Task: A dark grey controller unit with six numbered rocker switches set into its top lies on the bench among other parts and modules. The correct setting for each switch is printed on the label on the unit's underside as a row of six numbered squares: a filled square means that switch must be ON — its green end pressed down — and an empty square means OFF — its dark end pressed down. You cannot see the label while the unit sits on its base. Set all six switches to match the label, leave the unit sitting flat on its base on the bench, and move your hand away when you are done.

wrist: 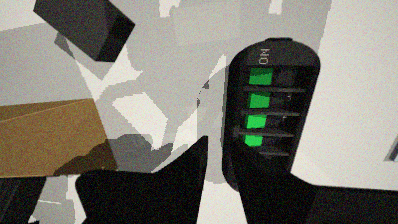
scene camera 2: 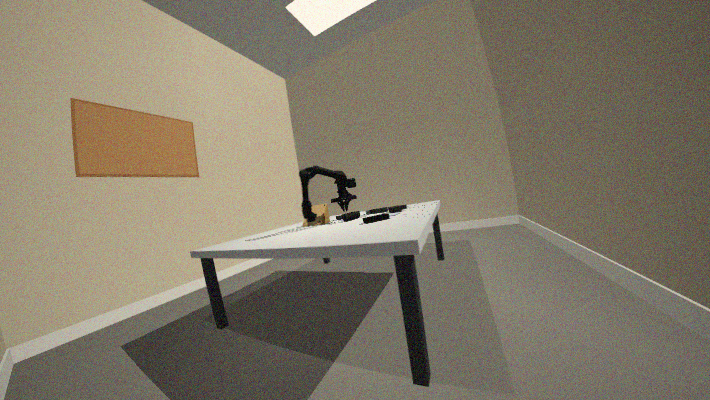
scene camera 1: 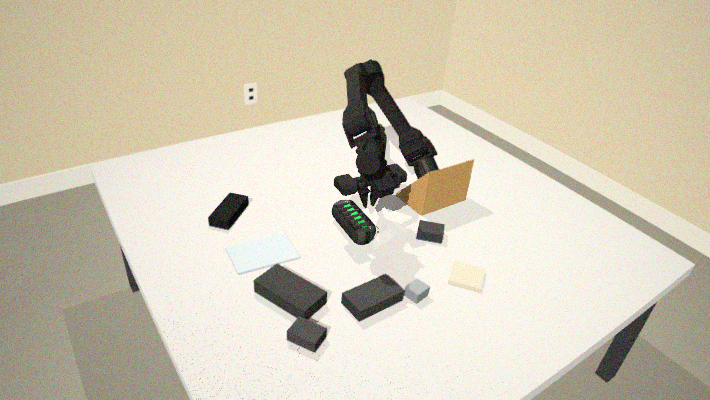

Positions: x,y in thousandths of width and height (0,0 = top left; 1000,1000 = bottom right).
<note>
I see my gripper (scene camera 1: 519,516), a black block (scene camera 1: 315,544), a cream tile (scene camera 1: 654,689) and a pale blue plate (scene camera 1: 389,624).
My gripper also shows in the wrist view (wrist: 552,632). The wrist view does not show the black block: it is out of frame. The wrist view misses the cream tile: it is out of frame.
</note>
